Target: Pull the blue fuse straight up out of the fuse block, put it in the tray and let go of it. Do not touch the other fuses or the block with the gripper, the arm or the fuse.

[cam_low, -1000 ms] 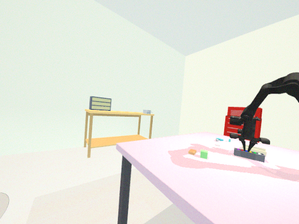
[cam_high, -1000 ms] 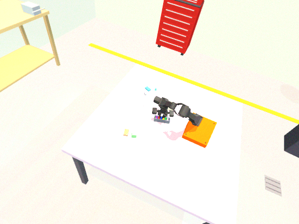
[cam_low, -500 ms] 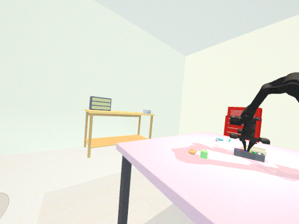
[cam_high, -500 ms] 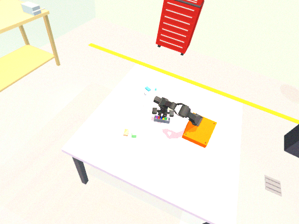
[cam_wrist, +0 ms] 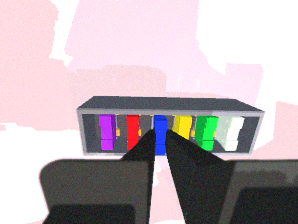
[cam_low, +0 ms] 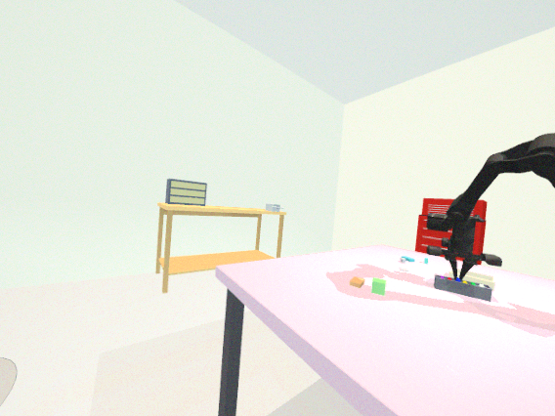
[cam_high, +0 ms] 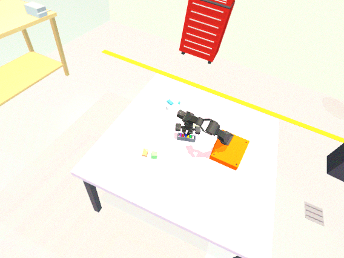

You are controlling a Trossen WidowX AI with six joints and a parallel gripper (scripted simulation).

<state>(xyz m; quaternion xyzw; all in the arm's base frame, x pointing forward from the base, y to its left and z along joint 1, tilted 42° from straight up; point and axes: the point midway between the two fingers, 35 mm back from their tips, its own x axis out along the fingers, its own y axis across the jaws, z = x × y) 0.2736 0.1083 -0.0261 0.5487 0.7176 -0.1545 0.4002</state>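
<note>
Right now my gripper tip is 2 cm past the yellow fuse, 1 cm to the left of it and 2 cm above it. Round my gripper tip: red fuse 2 cm ahead, 1 cm to the left, 2 cm below; blue fuse 1 cm below; tray 1 cm ahead, 21 cm to the right, 4 cm below.
</note>
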